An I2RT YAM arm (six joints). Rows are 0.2 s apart.
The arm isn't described. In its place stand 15 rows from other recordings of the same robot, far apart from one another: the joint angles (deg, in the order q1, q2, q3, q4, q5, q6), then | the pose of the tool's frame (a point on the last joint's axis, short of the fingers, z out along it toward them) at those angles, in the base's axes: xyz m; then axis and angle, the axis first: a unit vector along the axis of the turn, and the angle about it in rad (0 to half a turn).
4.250, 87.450, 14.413, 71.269, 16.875, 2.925 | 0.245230, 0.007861, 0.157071, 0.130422, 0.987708, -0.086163, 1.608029
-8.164, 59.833, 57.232, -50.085, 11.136, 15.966 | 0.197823, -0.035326, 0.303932, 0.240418, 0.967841, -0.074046, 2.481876
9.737, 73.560, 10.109, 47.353, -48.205, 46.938 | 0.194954, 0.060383, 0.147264, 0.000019, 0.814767, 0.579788, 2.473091
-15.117, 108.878, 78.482, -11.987, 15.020, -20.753 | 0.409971, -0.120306, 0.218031, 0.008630, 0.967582, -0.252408, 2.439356
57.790, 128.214, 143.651, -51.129, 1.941, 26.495 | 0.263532, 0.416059, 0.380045, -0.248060, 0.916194, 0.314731, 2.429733
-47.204, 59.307, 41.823, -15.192, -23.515, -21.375 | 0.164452, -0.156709, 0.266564, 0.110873, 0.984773, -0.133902, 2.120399
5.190, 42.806, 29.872, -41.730, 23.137, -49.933 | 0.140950, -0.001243, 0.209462, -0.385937, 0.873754, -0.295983, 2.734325
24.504, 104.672, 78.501, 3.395, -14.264, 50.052 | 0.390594, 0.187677, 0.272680, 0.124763, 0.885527, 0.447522, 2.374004
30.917, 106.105, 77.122, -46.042, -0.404, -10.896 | 0.312960, 0.187722, 0.195035, -0.357153, 0.933675, 0.026309, 2.885458
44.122, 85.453, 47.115, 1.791, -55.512, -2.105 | 0.197873, 0.232776, 0.215690, -0.515823, 0.661295, 0.544624, 2.693024
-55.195, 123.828, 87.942, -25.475, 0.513, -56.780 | 0.258398, -0.372275, 0.141618, -0.012407, 0.977762, -0.209348, 2.871266
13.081, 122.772, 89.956, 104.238, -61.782, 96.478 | 0.411994, 0.127935, 0.339228, -0.315445, 0.485532, 0.815324, 2.273108
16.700, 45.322, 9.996, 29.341, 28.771, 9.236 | 0.171191, 0.033471, 0.197541, 0.161004, 0.985855, -0.046557, 1.664701
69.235, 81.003, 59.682, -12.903, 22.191, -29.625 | 0.125032, 0.291831, 0.280908, -0.688407, 0.725306, -0.005178, 2.118597
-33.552, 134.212, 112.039, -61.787, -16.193, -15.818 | 0.393012, -0.248729, 0.158239, 0.145885, 0.983540, 0.106611, 2.928931
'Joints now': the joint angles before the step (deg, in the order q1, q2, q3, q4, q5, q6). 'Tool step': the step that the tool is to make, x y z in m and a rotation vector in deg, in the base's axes. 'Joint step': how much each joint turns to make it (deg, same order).
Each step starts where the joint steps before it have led.
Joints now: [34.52 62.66 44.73 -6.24 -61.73 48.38]
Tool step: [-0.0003 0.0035 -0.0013 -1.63 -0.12 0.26]
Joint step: [0.83 0.84 1.08 -2.94 1.12 -2.12]
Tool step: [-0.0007 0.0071 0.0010 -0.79 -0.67 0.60]
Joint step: [1.58 1.05 1.11 -0.79 1.35 -0.94]
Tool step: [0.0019 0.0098 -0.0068 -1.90 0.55 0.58]
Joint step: [1.66 2.43 0.70 -0.69 1.51 -0.96]
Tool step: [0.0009 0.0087 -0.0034 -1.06 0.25 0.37]
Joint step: [1.50 1.79 0.66 0.27 1.31 0.01]
